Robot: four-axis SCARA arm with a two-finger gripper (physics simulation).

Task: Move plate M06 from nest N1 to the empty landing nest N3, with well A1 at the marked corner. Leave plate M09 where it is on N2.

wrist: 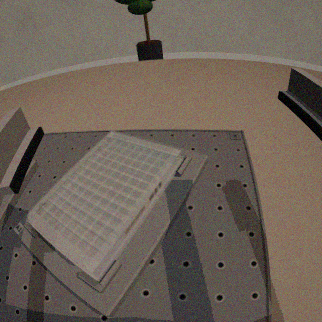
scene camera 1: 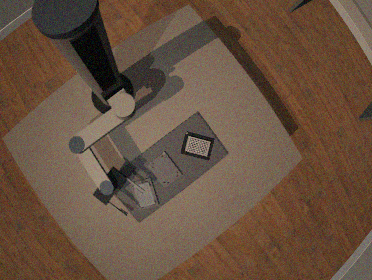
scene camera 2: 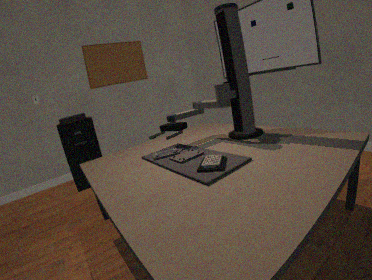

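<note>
My gripper [scene camera 1: 135,202] [scene camera 2: 159,137] [wrist: 162,90] is open and empty, raised above the board's end, with its fingers wide apart. A pale translucent plate [scene camera 1: 145,194] [wrist: 105,200] sits in a grey nest [wrist: 135,260]. In the wrist view it lies diagonally below and between the fingers. A small mark, apparently A1, shows at the nest's left corner. The empty grey nest [scene camera 1: 165,168] [scene camera 2: 185,157] is in the middle of the row. A white plate [scene camera 1: 198,146] [scene camera 2: 212,160] sits in a black nest at the other end. The plate and nest names are not legible.
The nests stand on a dark perforated board [scene camera 1: 200,120] [scene camera 2: 235,162] [wrist: 235,250] on the beige table [scene camera 1: 240,185] [scene camera 2: 215,220] [wrist: 200,95]. The arm's column [scene camera 1: 95,55] [scene camera 2: 242,75] rises at the table's far side. Arm shadows cross the board.
</note>
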